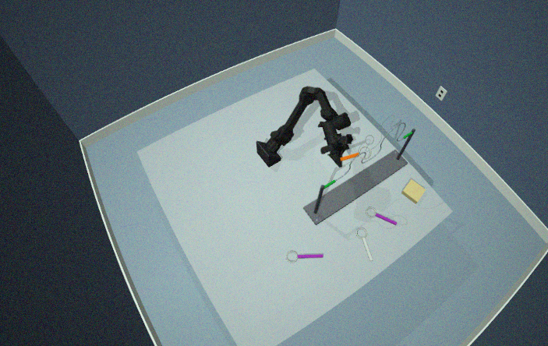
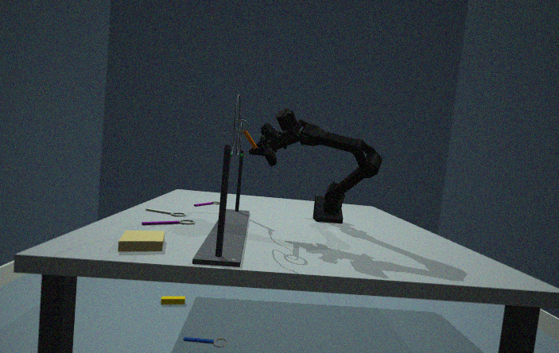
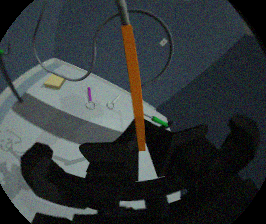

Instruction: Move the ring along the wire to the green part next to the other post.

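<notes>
The orange-handled ring is 7 cm above my gripper tip, 6 cm to the left of it and 2 cm ahead of it. The rest, counted from my gripper tip: yellow block: 76 cm below, 30 cm to the right, 30 cm ahead; blue-handled ring: 77 cm below, 9 cm ahead, 1 cm to the left; white-handled ring: 29 cm ahead, 27 cm below, 3 cm to the right.
</notes>
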